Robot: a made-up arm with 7 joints. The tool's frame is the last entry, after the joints.
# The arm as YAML. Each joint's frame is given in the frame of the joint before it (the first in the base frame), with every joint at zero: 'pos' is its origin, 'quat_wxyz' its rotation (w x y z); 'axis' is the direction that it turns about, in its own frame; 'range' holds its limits. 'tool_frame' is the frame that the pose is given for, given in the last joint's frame.
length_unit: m
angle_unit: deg
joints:
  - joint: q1
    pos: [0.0, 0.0, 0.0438]
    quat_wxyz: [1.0, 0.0, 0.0, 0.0]
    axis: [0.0, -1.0, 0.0]
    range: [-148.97, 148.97]
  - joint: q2
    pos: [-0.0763, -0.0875, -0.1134]
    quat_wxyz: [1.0, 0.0, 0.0, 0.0]
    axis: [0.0, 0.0, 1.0]
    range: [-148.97, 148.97]
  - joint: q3
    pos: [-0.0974, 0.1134, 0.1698]
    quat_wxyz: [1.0, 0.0, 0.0, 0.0]
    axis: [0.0, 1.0, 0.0]
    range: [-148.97, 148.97]
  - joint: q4
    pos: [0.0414, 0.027, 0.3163]
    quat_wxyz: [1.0, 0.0, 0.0, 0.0]
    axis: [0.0, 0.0, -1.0]
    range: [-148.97, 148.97]
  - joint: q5
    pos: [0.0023, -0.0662, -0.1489]
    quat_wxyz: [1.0, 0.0, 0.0, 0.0]
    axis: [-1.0, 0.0, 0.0]
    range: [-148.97, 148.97]
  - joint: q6
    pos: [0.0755, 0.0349, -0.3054]
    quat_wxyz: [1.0, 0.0, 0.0, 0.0]
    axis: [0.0, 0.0, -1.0]
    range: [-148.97, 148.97]
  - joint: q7
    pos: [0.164, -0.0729, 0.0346]
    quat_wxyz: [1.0, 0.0, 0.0, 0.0]
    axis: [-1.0, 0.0, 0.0]
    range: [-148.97, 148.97]
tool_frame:
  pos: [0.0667, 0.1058, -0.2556]
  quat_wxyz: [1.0, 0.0, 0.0, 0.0]
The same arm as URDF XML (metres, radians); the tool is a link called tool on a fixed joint. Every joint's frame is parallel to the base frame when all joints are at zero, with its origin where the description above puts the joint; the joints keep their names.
<robot name="arm">
<joint name="tool_fixed" type="fixed"><parent link="link7"/><child link="tool"/><origin xyz="0.0667 0.1058 -0.2556" rpy="0 0 0"/></joint>
<joint name="q7" type="revolute"><parent link="link6"/><child link="link7"/><origin xyz="0.164 -0.0729 0.0346" rpy="0 0 0"/><axis xyz="-1 0 0"/><limit lower="-2.6" upper="2.6"/></joint>
<joint name="q6" type="revolute"><parent link="link5"/><child link="link6"/><origin xyz="0.0755 0.0349 -0.3054" rpy="0 0 0"/><axis xyz="0 0 -1"/><limit lower="-2.6" upper="2.6"/></joint>
<joint name="q5" type="revolute"><parent link="link4"/><child link="link5"/><origin xyz="0.0023 -0.0662 -0.1489" rpy="0 0 0"/><axis xyz="-1 0 0"/><limit lower="-2.6" upper="2.6"/></joint>
<joint name="q4" type="revolute"><parent link="link3"/><child link="link4"/><origin xyz="0.0414 0.027 0.3163" rpy="0 0 0"/><axis xyz="0 0 -1"/><limit lower="-2.6" upper="2.6"/></joint>
<joint name="q3" type="revolute"><parent link="link2"/><child link="link3"/><origin xyz="-0.0974 0.1134 0.1698" rpy="0 0 0"/><axis xyz="0 1 0"/><limit lower="-2.6" upper="2.6"/></joint>
<joint name="q2" type="revolute"><parent link="link1"/><child link="link2"/><origin xyz="-0.0763 -0.0875 -0.1134" rpy="0 0 0"/><axis xyz="0 0 1"/><limit lower="-2.6" upper="2.6"/></joint>
<joint name="q1" type="revolute"><parent link="base"/><child link="link1"/><origin xyz="0 0 0.0438" rpy="0 0 0"/><axis xyz="0 -1 0"/><limit lower="-2.6" upper="2.6"/></joint>
<link name="base"/>
<link name="link1"/>
<link name="link2"/>
<link name="link3"/>
<link name="link4"/>
<link name="link5"/>
<link name="link6"/>
<link name="link7"/>
<link name="tool"/>
</robot>

